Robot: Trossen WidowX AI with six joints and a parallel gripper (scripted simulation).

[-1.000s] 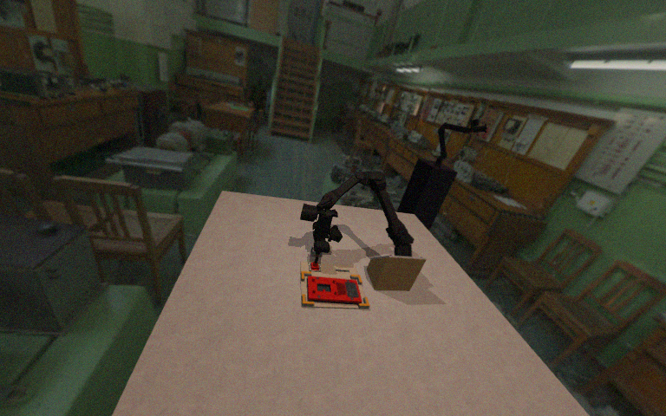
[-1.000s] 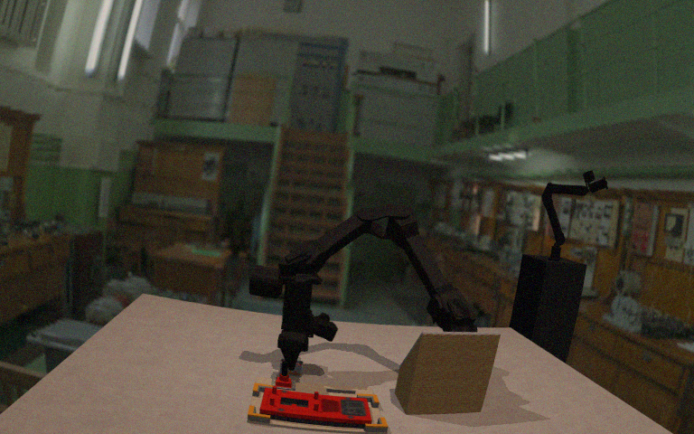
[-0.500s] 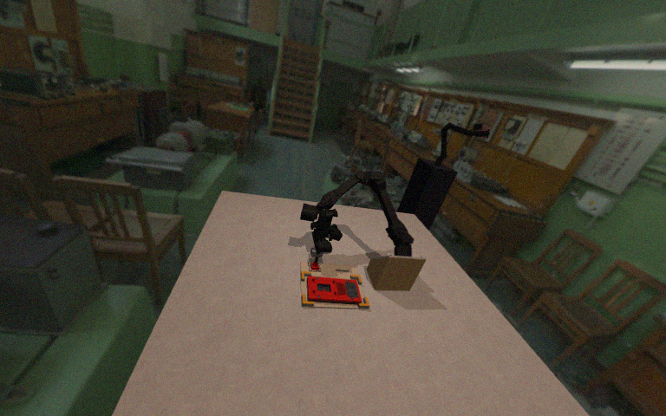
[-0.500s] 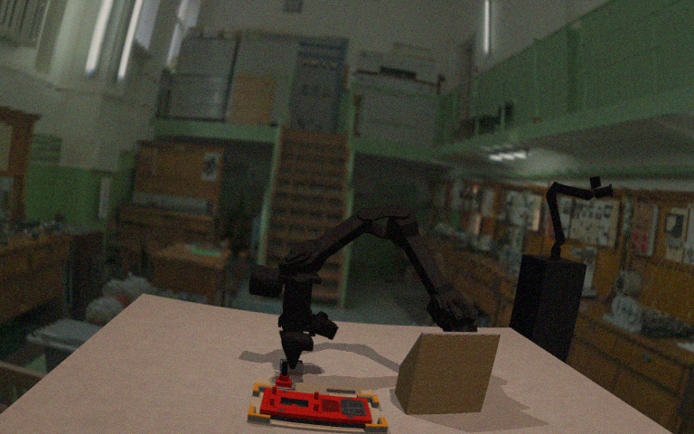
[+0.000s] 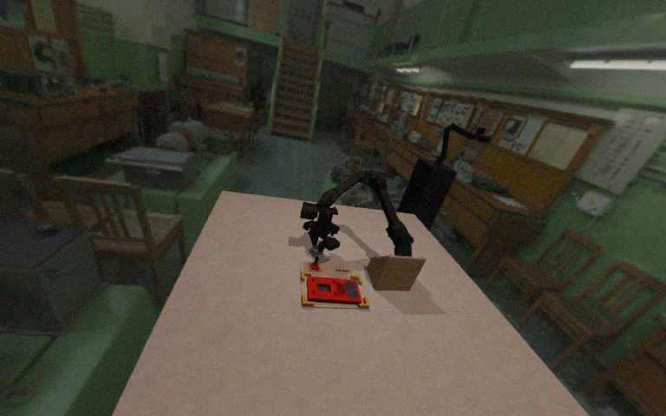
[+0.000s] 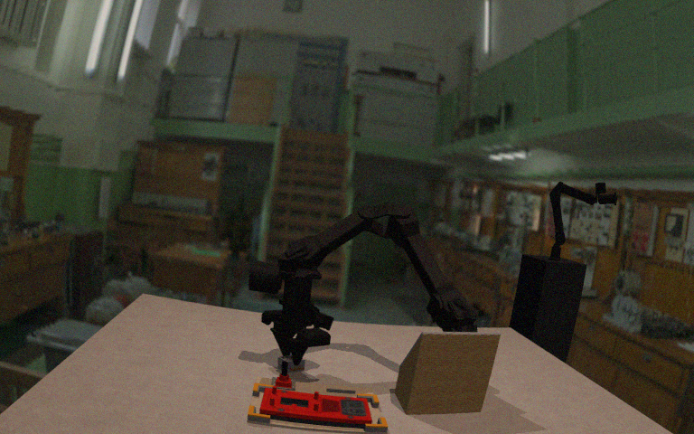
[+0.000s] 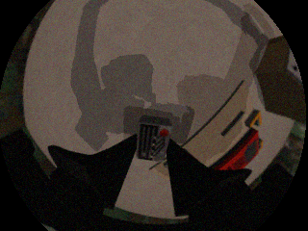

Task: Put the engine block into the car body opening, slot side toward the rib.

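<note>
Now: gripper tip 2 cm short of the dark post, 8 cm to the right of it and 1 cm below it. From my gripper tip the other things lie so: engine block 1 cm below.
</note>
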